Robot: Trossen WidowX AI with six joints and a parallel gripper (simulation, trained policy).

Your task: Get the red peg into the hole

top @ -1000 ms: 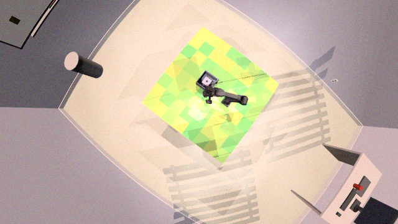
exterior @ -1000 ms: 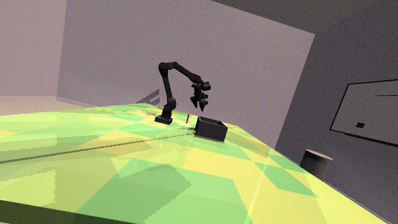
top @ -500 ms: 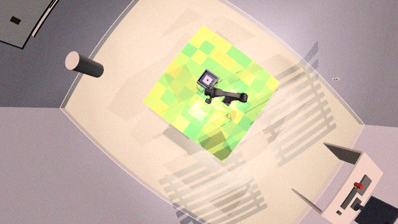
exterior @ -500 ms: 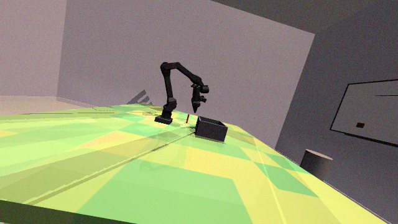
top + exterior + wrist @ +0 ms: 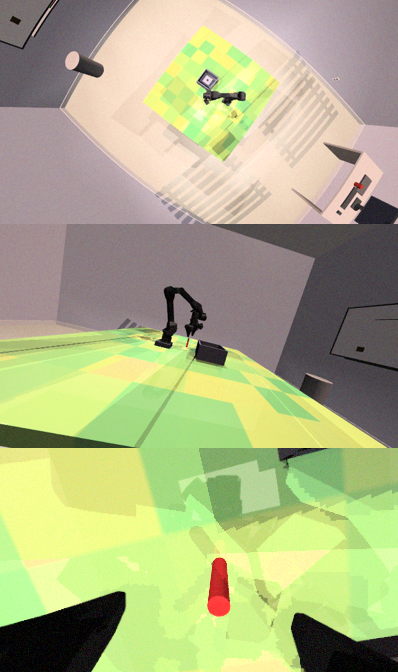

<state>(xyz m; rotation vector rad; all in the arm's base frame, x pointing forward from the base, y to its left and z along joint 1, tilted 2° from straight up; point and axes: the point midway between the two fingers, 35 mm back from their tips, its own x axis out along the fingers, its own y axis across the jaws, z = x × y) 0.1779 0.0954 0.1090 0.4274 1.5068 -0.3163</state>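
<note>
Now: the red peg 1 cm behind my gripper tip and 6 cm below it. From my gripper tip the other things lie so: dark box 14 cm ahead, 18 cm to the right, 7 cm below; pale plate 14 cm ahead, 18 cm to the right, 5 cm below.
</note>
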